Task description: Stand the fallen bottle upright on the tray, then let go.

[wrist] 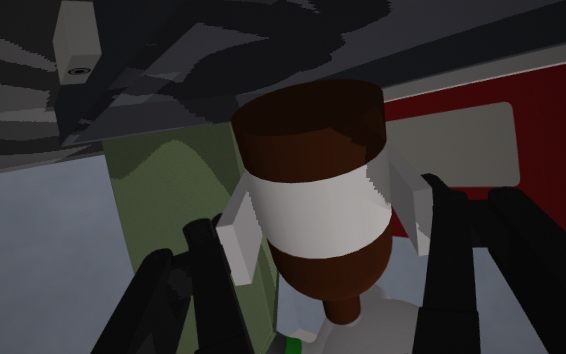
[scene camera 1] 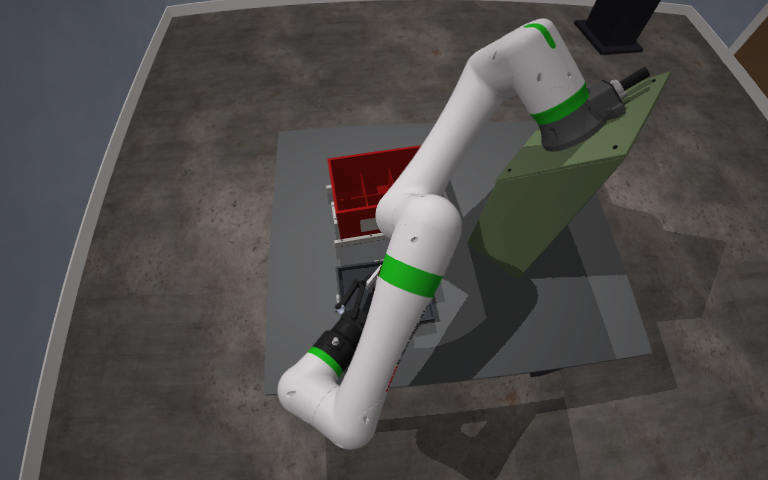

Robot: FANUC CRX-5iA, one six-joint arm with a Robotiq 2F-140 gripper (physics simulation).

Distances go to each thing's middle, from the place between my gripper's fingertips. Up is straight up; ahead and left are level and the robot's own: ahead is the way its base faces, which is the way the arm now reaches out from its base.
Right now the brown bottle (wrist: 315, 154) is 10 mm ahead of my hand, 10 mm to the left of it and 20 mm above it.
